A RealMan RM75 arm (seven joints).
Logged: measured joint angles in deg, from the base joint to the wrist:
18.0, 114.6, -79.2, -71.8, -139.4, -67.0, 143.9
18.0, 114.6, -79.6, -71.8, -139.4, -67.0, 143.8
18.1, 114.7, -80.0, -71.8, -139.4, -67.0, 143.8
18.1, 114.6, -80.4, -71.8, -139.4, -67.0, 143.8
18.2, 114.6, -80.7, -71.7, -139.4, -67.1, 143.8
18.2, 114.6, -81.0, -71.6, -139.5, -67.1, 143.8
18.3, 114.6, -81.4, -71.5, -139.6, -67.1, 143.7
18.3, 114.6, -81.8, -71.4, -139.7, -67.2, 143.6
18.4, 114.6, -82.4, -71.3, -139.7, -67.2, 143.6
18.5, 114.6, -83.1, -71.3, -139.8, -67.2, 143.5
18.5, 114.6, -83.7, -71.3, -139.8, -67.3, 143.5
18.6, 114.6, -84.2, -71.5, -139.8, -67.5, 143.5
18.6, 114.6, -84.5, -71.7, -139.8, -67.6, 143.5
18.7, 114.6, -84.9, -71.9, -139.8, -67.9, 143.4
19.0, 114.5, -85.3, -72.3, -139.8, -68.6, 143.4
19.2, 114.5, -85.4, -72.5, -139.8, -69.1, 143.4
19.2, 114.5, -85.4, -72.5, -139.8, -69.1, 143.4
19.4, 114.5, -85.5, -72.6, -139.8, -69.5, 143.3
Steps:
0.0, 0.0, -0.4, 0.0, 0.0, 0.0, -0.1
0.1, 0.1, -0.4, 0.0, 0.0, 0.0, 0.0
0.0, -0.1, -0.4, 0.0, 0.0, 0.0, 0.0
0.1, 0.0, -0.3, 0.1, 0.0, -0.1, 0.0
0.0, 0.0, -0.3, 0.1, -0.1, 0.0, 0.0
0.1, 0.0, -0.4, 0.1, -0.1, 0.0, -0.1
0.0, 0.0, -0.4, 0.1, -0.1, -0.1, -0.1
0.1, 0.0, -0.6, 0.1, 0.0, 0.0, 0.0
0.1, 0.0, -0.7, 0.0, -0.1, 0.0, -0.1
0.0, 0.0, -0.6, 0.0, 0.0, -0.1, 0.0
0.1, 0.0, -0.5, -0.2, 0.0, -0.2, 0.0
0.0, 0.0, -0.3, -0.2, 0.0, -0.1, 0.0
0.1, 0.0, -0.4, -0.2, 0.0, -0.3, -0.1
0.3, -0.1, -0.4, -0.4, 0.0, -0.7, 0.0
0.2, 0.0, -0.1, -0.2, 0.0, -0.5, 0.0
0.0, 0.0, 0.0, 0.0, 0.0, 0.0, 0.0
0.2, 0.0, -0.1, -0.1, 0.0, -0.4, -0.1

